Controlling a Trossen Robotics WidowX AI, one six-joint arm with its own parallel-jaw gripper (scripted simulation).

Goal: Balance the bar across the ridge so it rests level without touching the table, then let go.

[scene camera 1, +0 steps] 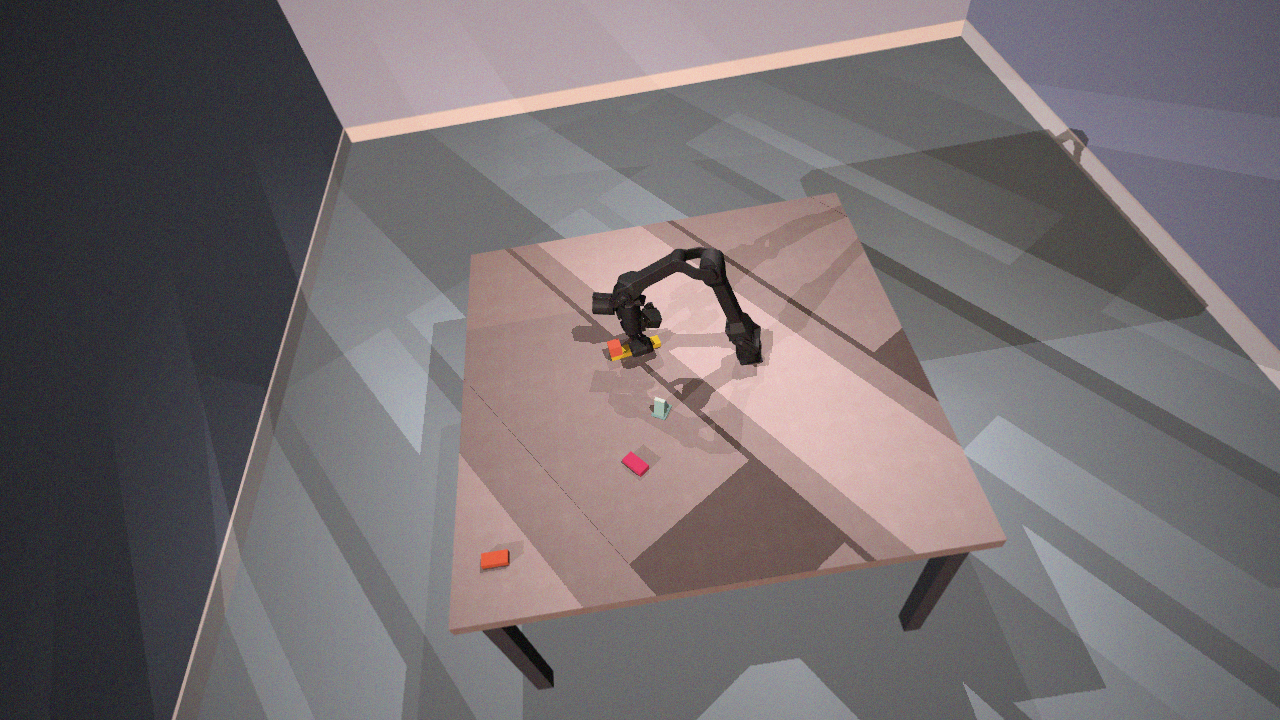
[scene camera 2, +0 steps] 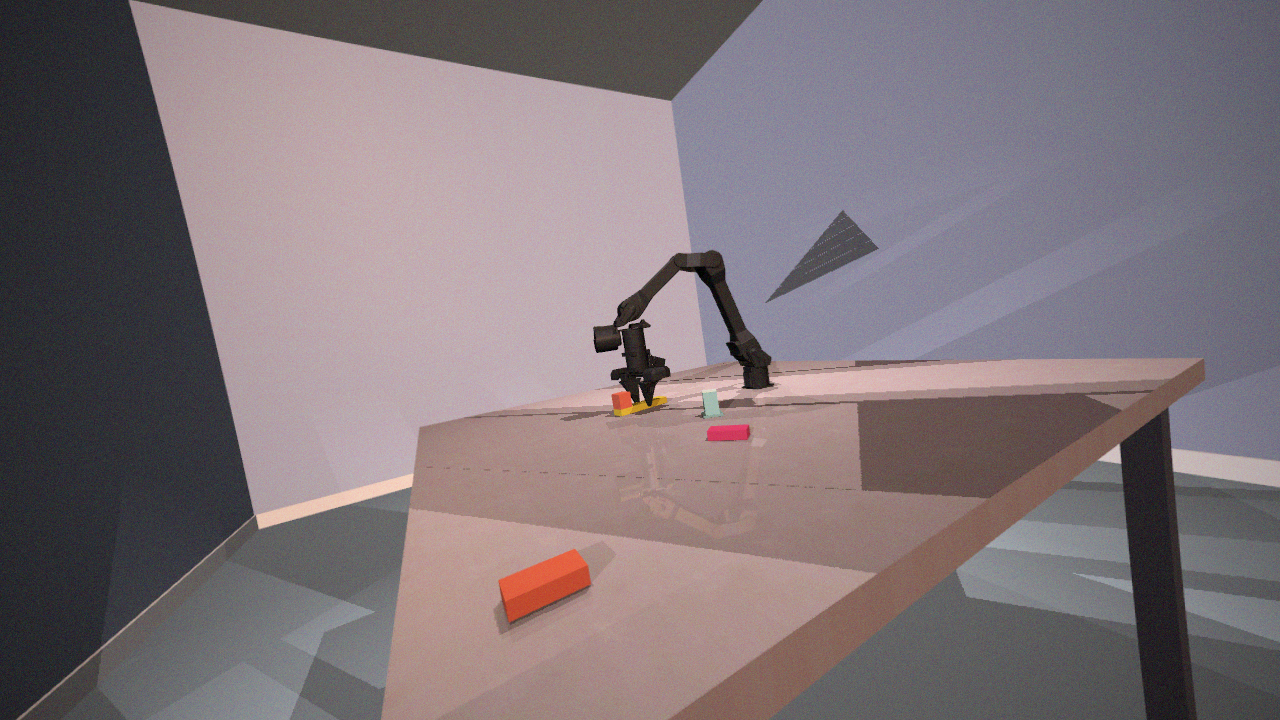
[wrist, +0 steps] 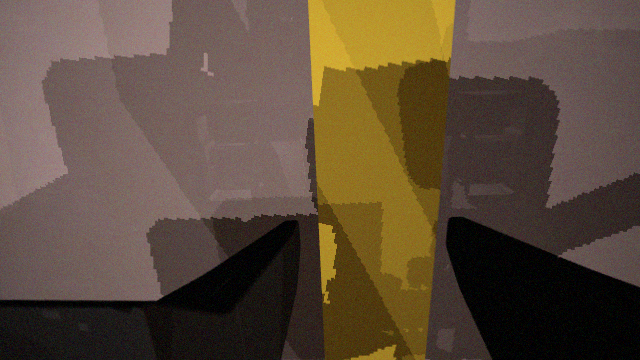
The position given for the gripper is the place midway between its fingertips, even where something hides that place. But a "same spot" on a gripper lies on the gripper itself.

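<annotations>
The gripper: shows in scene camera 1 (637, 347), in scene camera 2, in the wrist view. The gripper (wrist: 248, 299) (scene camera 2: 638, 387): same spot.
</annotations>
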